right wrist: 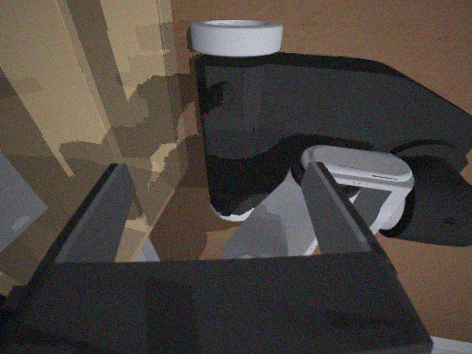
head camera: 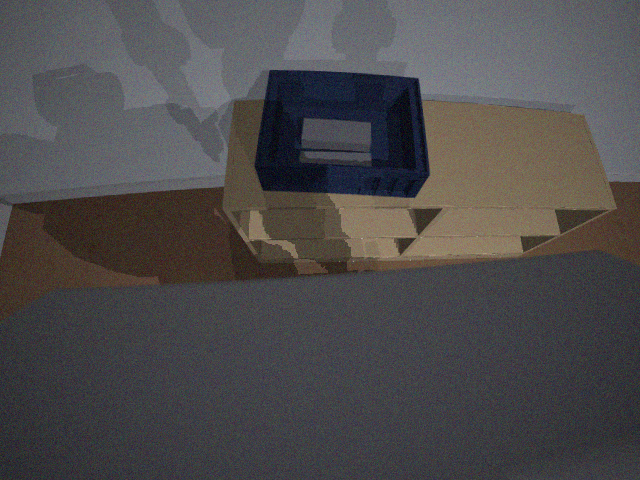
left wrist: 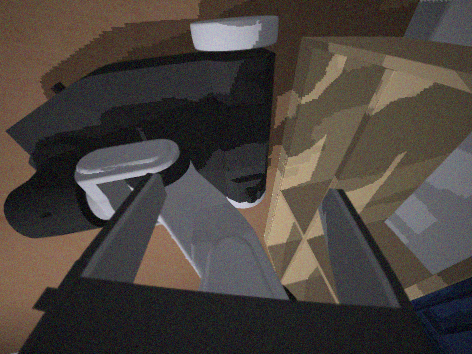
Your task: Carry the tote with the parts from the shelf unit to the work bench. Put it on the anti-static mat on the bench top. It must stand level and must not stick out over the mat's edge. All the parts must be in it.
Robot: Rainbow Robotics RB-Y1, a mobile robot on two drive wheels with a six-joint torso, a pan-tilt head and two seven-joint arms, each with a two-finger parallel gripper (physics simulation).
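Places are measured from the robot's base along level axes (x right, y ahead, z up), in centimetres.
Where they show: left gripper, fingertip midpoint: (left wrist: 242, 191); right gripper, fingertip midpoint: (right wrist: 219, 174).
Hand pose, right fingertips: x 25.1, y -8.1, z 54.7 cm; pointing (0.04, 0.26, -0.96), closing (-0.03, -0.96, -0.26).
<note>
Each offset is from my right fingertips to the centre of the thing. "spot": to the spot under its first point. Level surfaces: height alone.
The blue open-topped tote {dx -15.4, dy +46.6, dz +13.8 cm} (head camera: 330, 180) stands on the left part of the top board of the wooden shelf unit (head camera: 506, 155) (left wrist: 345, 100) (right wrist: 30, 50). Two light grey parts {spot: dx -16.7, dy +47.8, dz +12.2 cm} (head camera: 336, 133) {spot: dx -17.4, dy +40.6, dz +12.2 cm} (head camera: 336, 156) show inside it. A corner of the tote (left wrist: 450, 320) also shows at the lower right in the left wrist view. My left gripper (left wrist: 242, 191) is open and empty. My right gripper (right wrist: 219, 174) is open and empty. Neither gripper shows in the head view, and neither touches the tote. The work bench and the anti-static mat do not show.
A grey wall (head camera: 491, 46) stands behind the shelf unit, with my shadow on it. My own dark grey body (head camera: 320, 382) fills the lower head view. My black base (left wrist: 225, 100) (right wrist: 280, 95) with white wheels stands on the brown floor {dz -54.5 cm} (head camera: 129, 237), close to the shelf unit's open front.
</note>
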